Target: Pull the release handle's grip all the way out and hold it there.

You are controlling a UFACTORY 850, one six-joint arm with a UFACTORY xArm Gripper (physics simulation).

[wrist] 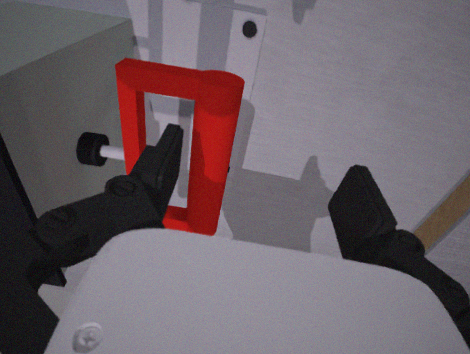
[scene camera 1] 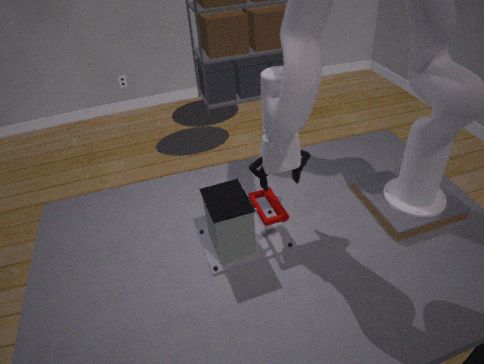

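The release handle is a red rectangular frame with a thick rounded grip (scene camera 1: 279, 204) (wrist: 215, 140) on its outer side. A short pale rod (wrist: 112, 152) with a black collar (wrist: 92, 149) joins it to the side of a grey-green box (scene camera 1: 232, 237) (wrist: 60, 90) with a black top. My gripper (scene camera 1: 281, 185) (wrist: 262, 168) is wide open and empty. In the wrist view the left finger overlaps the frame's opening, and the right finger is well outside the grip. In the scene view the fingertips are at the handle's far end; their exact height against the frame is unclear.
The box stands on a pale base plate (scene camera 1: 212, 259) (wrist: 245, 60) with dark bolts, on a grey mat (scene camera 1: 125, 300). The arm's wood-edged base (scene camera 1: 400, 235) is to the right. A shelf rack (scene camera 1: 195, 55) with boxes stands at the back wall.
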